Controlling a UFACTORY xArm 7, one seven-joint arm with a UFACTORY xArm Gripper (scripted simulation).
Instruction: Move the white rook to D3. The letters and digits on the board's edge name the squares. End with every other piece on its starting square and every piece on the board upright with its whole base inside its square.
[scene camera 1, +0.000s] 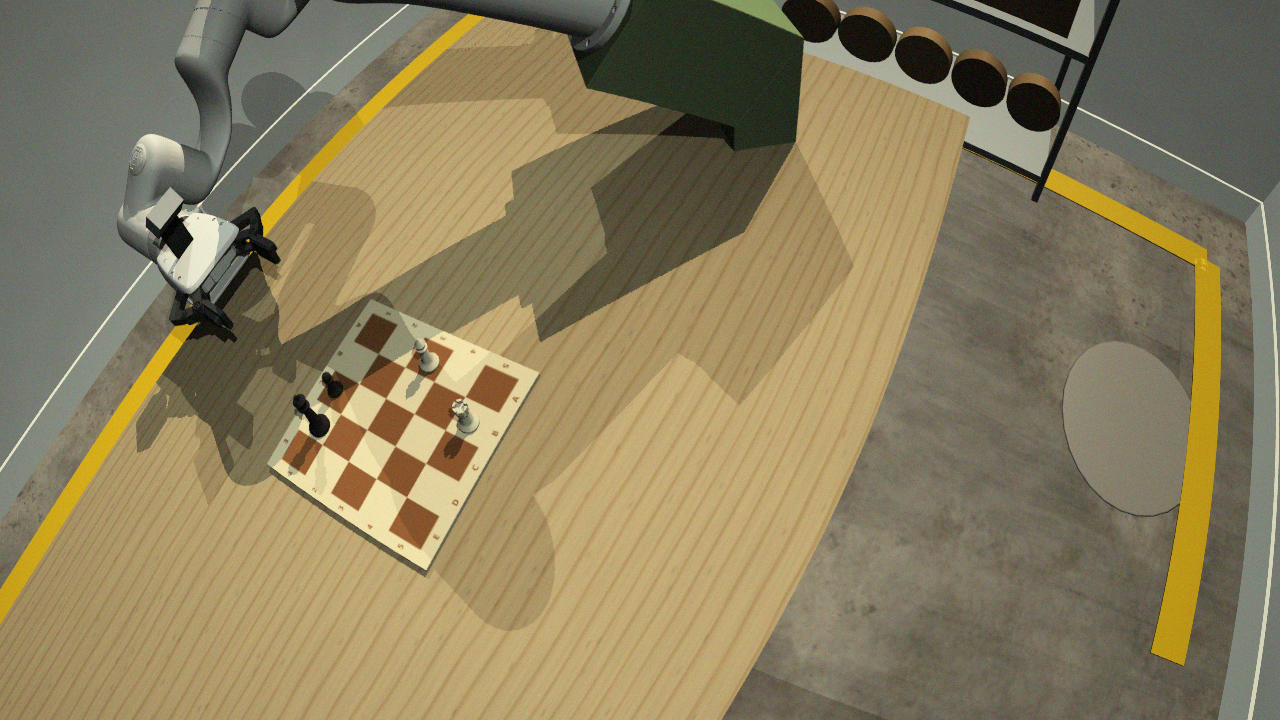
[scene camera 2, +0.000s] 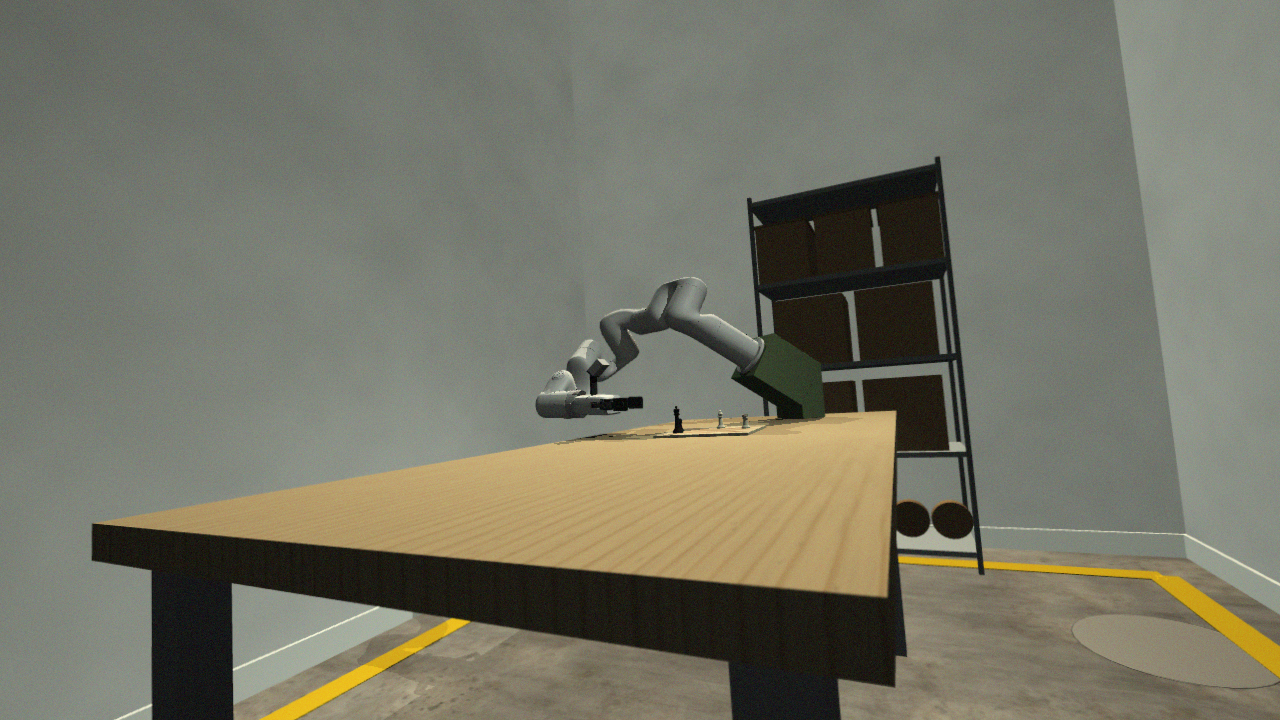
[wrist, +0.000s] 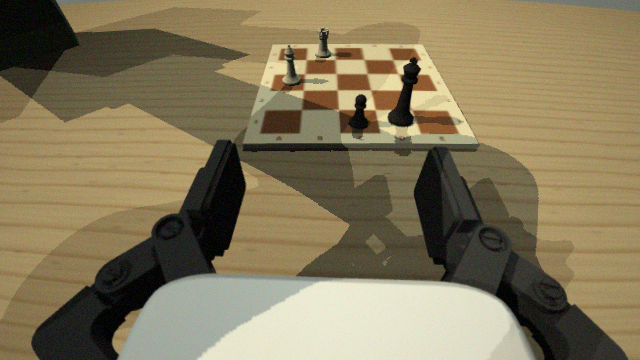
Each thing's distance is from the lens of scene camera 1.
gripper (scene camera 1: 251, 287): 0.83 m
chessboard (scene camera 1: 394, 463): 0.72 m
